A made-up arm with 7 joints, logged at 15 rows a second.
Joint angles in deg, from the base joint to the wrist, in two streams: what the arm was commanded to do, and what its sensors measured. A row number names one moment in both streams.
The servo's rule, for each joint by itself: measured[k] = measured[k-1] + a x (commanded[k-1-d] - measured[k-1]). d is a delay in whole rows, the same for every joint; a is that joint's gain. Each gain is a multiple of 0.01, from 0.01 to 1. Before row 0 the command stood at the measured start. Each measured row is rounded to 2 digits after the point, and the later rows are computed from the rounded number. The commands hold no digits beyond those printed.
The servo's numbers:
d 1
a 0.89 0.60 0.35 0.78 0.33 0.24 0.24
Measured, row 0:
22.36, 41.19, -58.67, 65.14, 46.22, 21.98, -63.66
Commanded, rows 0 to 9:
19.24, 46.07, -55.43, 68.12, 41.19, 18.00, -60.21
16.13, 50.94, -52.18, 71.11, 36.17, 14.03, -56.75
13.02, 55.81, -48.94, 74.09, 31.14, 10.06, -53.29
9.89, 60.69, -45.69, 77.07, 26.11, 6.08, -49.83
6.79, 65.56, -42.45, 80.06, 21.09, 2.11, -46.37
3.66, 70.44, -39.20, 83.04, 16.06, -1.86, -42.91
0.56, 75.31, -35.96, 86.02, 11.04, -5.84, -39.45
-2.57, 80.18, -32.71, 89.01, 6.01, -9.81, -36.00
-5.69, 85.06, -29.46, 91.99, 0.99, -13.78, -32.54
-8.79, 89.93, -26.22, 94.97, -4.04, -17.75, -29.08
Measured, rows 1 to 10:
22.36, 41.19, -58.67, 65.14, 46.22, 21.98, -63.66
19.58, 44.12, -57.54, 67.46, 44.56, 21.02, -62.83
16.51, 48.21, -55.66, 70.31, 41.79, 19.34, -61.37
13.40, 52.77, -53.31, 73.26, 38.28, 17.11, -59.43
10.28, 57.52, -50.64, 76.23, 34.26, 14.46, -57.13
7.17, 62.34, -47.77, 79.22, 29.91, 11.50, -54.55
4.05, 67.20, -44.77, 82.20, 25.34, 8.29, -51.76
0.94, 72.07, -41.69, 85.18, 20.62, 4.90, -48.81
-2.18, 76.94, -38.55, 88.17, 15.80, 1.37, -45.74
-5.30, 81.81, -35.37, 91.15, 10.91, -2.27, -42.57

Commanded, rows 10 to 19:
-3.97, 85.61, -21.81, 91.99, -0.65, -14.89, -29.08
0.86, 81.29, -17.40, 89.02, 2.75, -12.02, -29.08
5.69, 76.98, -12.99, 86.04, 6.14, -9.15, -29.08
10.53, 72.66, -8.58, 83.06, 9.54, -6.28, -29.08
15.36, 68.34, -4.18, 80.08, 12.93, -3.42, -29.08
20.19, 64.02, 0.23, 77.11, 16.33, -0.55, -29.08
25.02, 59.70, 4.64, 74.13, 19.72, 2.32, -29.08
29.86, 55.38, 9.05, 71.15, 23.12, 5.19, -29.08
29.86, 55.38, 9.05, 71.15, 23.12, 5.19, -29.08
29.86, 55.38, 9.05, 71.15, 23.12, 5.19, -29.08
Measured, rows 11 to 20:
-8.41, 86.68, -32.17, 94.13, 5.98, -5.99, -39.33
-4.46, 86.04, -28.54, 92.46, 3.79, -8.13, -36.87
0.27, 83.19, -24.64, 89.78, 3.45, -9.06, -35.00
5.09, 79.46, -20.56, 86.86, 4.34, -9.08, -33.58
9.93, 75.38, -16.37, 83.90, 6.06, -8.41, -32.50
14.76, 71.16, -12.10, 80.92, 8.33, -7.21, -31.68
19.59, 66.88, -7.78, 77.95, 10.97, -5.61, -31.06
24.42, 62.57, -3.43, 74.97, 13.86, -3.71, -30.58
29.26, 58.26, 0.94, 71.99, 16.92, -1.57, -30.22
29.79, 56.53, 3.78, 71.33, 18.97, 0.05, -29.95

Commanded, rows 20 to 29:
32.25, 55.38, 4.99, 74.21, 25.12, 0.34, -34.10
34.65, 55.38, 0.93, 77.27, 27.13, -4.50, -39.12
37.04, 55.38, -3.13, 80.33, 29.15, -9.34, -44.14
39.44, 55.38, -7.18, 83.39, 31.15, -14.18, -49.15
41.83, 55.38, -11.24, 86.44, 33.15, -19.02, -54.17
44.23, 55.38, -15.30, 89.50, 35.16, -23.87, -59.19
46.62, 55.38, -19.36, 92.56, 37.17, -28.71, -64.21
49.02, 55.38, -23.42, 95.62, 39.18, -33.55, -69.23
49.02, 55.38, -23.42, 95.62, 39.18, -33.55, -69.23
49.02, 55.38, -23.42, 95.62, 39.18, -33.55, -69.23
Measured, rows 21 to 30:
29.85, 55.84, 5.62, 71.19, 20.34, 1.28, -29.74
31.99, 55.56, 5.40, 73.55, 21.92, 1.05, -30.79
34.36, 55.45, 3.84, 76.45, 23.64, -0.28, -32.79
36.75, 55.41, 1.40, 79.48, 25.46, -2.45, -35.51
39.14, 55.39, -1.60, 82.53, 27.34, -5.27, -38.78
41.53, 55.38, -4.97, 85.58, 29.26, -8.57, -42.47
43.93, 55.38, -8.59, 88.64, 31.21, -12.24, -46.48
46.32, 55.38, -12.36, 91.70, 33.18, -16.19, -50.74
48.72, 55.38, -16.23, 94.76, 35.16, -20.36, -55.18
48.99, 55.38, -18.75, 95.43, 36.49, -23.53, -58.55

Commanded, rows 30 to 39:
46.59, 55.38, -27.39, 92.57, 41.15, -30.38, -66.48
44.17, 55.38, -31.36, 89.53, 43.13, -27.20, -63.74
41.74, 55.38, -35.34, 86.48, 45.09, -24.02, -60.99
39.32, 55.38, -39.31, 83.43, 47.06, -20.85, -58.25
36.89, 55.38, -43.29, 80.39, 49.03, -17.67, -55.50
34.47, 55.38, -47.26, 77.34, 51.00, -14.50, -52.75
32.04, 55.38, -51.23, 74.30, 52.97, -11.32, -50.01
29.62, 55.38, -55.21, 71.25, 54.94, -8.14, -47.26
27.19, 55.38, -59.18, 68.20, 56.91, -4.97, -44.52
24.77, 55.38, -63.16, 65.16, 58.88, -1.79, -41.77
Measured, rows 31 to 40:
49.02, 55.38, -20.38, 95.58, 37.38, -25.93, -61.11
46.86, 55.38, -22.83, 93.23, 38.62, -27.00, -62.40
44.47, 55.38, -25.82, 90.34, 40.11, -27.05, -62.72
42.04, 55.38, -29.15, 87.33, 41.75, -26.32, -62.30
39.62, 55.38, -32.71, 84.29, 43.50, -25.01, -61.33
37.19, 55.38, -36.41, 81.25, 45.32, -23.25, -59.93
34.77, 55.38, -40.21, 78.20, 47.19, -21.15, -58.21
32.34, 55.38, -44.07, 75.16, 49.10, -18.79, -56.24
29.92, 55.38, -47.97, 72.11, 51.03, -16.23, -54.08
27.49, 55.38, -51.89, 69.06, 52.97, -13.53, -51.79

